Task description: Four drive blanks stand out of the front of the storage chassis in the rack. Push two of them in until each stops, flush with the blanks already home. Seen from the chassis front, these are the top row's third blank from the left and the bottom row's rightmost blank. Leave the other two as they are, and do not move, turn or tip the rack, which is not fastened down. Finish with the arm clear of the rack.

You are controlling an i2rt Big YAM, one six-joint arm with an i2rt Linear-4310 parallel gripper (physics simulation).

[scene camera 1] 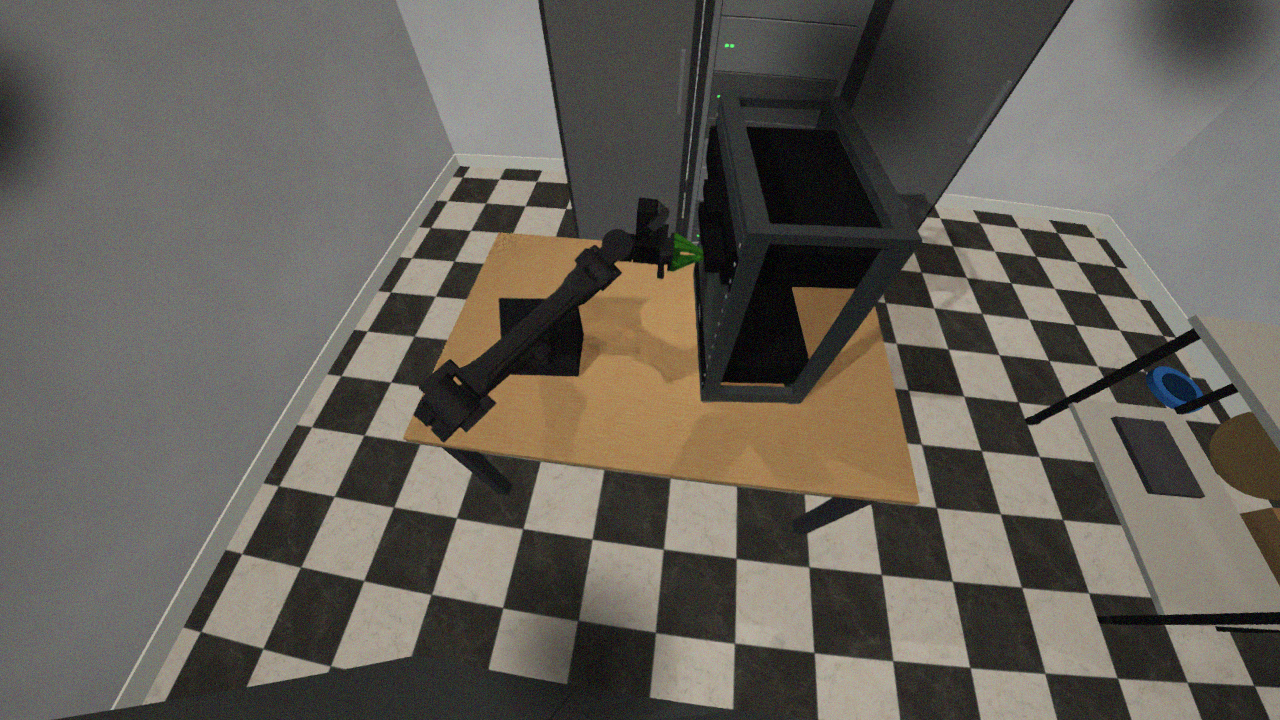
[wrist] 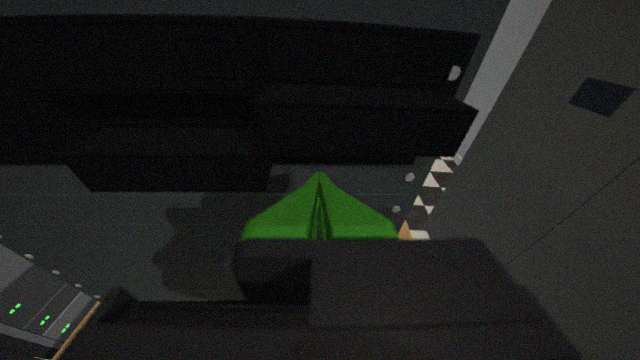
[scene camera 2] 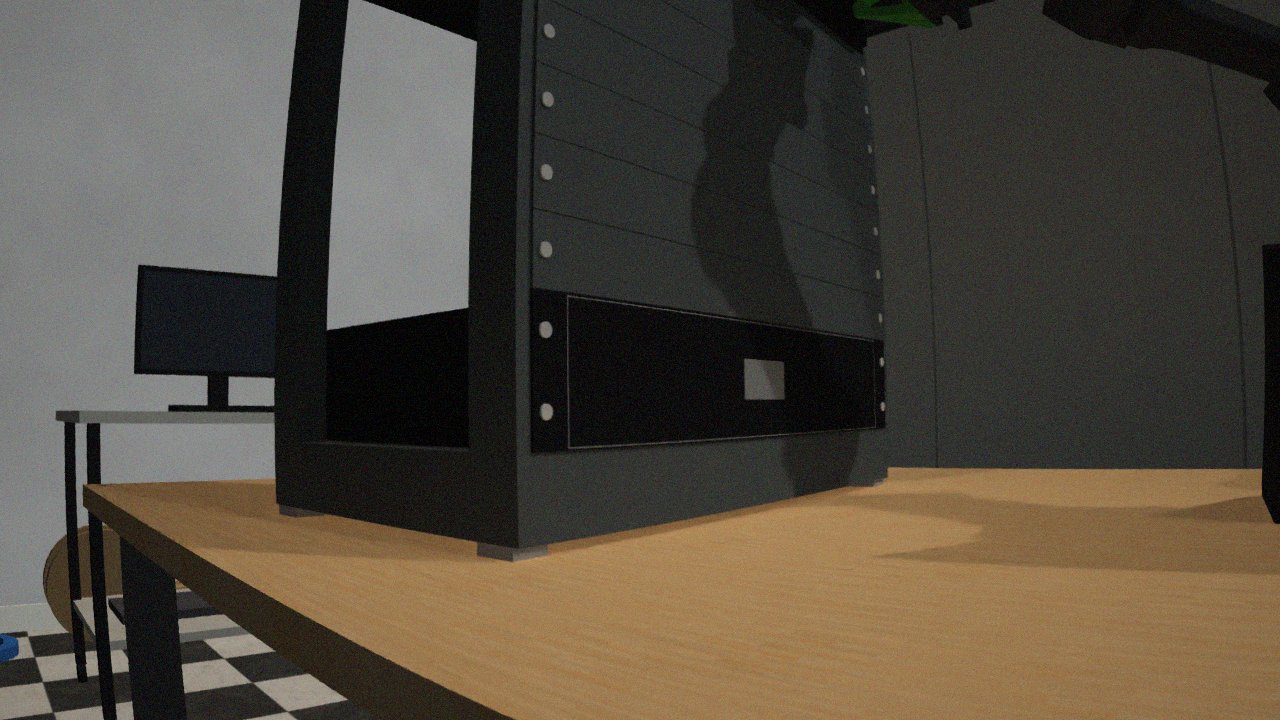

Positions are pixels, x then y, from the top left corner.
Labels:
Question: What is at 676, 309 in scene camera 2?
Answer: A dark rack.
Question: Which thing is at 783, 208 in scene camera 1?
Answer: A dark rack.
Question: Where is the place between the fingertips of my gripper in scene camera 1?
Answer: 707, 255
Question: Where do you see a dark rack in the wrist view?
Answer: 143, 143

